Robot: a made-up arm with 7 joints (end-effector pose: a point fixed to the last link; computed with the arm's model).
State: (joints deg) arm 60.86 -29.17 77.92 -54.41 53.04 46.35 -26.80
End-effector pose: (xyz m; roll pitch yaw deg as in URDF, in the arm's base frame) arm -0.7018 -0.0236 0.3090 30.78 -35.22 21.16
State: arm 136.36 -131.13 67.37 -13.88 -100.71 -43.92 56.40
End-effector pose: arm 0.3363 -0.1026 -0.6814 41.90 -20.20 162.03
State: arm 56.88 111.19 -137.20 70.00 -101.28 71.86 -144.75
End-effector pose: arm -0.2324 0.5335 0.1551 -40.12 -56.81 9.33
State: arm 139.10 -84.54 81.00 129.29 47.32 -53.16 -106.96
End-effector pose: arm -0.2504 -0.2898 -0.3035 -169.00 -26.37 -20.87
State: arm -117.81 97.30 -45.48 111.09 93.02 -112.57 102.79
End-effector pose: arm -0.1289 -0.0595 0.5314 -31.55 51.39 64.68
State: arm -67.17 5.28 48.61 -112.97 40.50 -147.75 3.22
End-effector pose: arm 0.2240 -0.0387 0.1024 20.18 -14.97 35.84
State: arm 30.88 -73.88 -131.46 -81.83 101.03 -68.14 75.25
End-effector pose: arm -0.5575 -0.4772 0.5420 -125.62 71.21 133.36
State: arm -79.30 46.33 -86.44 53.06 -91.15 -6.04 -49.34
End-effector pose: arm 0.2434 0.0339 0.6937 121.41 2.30 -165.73
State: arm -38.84 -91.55 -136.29 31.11 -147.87 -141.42 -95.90
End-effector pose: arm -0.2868 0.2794 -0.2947 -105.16 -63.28 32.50
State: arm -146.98 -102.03 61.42 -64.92 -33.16 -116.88 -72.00
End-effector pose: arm 0.5625 -0.0902 0.0134 -45.52 74.85 149.46
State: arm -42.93 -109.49 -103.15 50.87 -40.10 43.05 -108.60
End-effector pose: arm -0.3269 0.4230 -0.7622 -161.34 -4.50 -84.00
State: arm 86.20 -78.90 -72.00 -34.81 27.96 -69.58 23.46
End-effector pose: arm 0.3994 0.1165 -0.0971 135.54 5.39 -85.92
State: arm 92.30 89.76 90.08 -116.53 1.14 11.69 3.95
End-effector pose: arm -0.3946 0.7464 -0.1448 -86.57 -14.59 -86.63
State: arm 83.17 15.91 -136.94 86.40 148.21 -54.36 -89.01
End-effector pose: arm 0.1547 -0.3919 0.4874 -71.56 4.10 120.73
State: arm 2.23 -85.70 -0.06 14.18 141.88 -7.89 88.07
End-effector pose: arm -0.2064 0.2265 0.4124 -64.52 42.38 -151.81
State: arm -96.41 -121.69 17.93 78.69 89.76 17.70 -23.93
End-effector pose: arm 0.2093 -0.2902 0.0161 -114.81 47.68 103.82
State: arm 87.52 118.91 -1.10 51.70 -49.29 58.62 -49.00
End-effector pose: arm 0.4430 0.5411 0.2245 105.37 -36.90 -172.64
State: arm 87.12 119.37 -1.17 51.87 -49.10 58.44 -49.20
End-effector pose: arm 0.4482 0.5390 0.2204 105.45 -36.99 -173.23
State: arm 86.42 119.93 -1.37 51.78 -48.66 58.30 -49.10
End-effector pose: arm 0.4552 0.5345 0.2174 105.83 -36.83 -174.09
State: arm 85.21 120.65 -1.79 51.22 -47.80 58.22 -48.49
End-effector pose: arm 0.4653 0.5260 0.2166 106.72 -36.24 -175.35
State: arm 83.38 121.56 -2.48 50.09 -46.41 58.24 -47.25
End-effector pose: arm 0.4787 0.5122 0.2184 108.19 -35.12 -177.09
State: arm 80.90 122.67 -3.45 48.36 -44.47 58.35 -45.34
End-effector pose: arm 0.4949 0.4927 0.2230 110.22 -33.48 -179.26
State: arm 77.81 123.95 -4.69 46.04 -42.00 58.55 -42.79
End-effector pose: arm 0.5125 0.4674 0.2304 112.68 -31.35 178.27
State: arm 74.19 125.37 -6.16 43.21 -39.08 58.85 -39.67
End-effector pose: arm 0.5303 0.4367 0.2400 115.46 -28.86 175.60
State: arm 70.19 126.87 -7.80 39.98 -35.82 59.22 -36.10
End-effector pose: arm 0.5463 0.4015 0.2513 118.38 -26.14 172.89
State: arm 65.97 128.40 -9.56 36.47 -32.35 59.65 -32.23
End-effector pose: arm 0.5592 0.3633 0.2634 121.30 -23.35 170.28
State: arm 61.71 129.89 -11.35 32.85 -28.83 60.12 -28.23
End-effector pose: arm 0.5683 0.3235 0.2757 124.08 -20.64 167.84
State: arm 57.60 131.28 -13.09 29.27 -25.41 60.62 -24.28
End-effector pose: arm 0.5731 0.2841 0.2873 126.61 -18.11 165.64
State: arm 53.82 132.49 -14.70 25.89 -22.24 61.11 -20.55
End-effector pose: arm 0.5739 0.2469 0.2981 128.79 -15.85 163.75
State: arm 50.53 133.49 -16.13 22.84 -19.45 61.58 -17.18
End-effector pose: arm 0.5716 0.2138 0.3076 130.62 -13.93 162.21
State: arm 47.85 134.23 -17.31 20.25 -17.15 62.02 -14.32
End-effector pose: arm 0.5672 0.1863 0.3157 132.05 -12.35 161.03
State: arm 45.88 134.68 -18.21 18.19 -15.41 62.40 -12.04
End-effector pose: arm 0.5619 0.1656 0.3227 133.10 -11.12 160.26
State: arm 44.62 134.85 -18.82 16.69 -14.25 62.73 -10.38
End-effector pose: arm 0.5565 0.1521 0.3285 133.81 -10.22 159.85
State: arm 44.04 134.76 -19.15 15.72 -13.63 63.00 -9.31
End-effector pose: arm 0.5516 0.1454 0.3336 134.21 -9.60 159.80
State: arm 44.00 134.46 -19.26 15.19 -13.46 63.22 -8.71
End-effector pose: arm 0.5475 0.1443 0.3380 134.38 -9.21 160.01
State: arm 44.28 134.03 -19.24 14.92 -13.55 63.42 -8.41
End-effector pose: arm 0.5438 0.1463 0.3421 134.40 -8.96 160.38
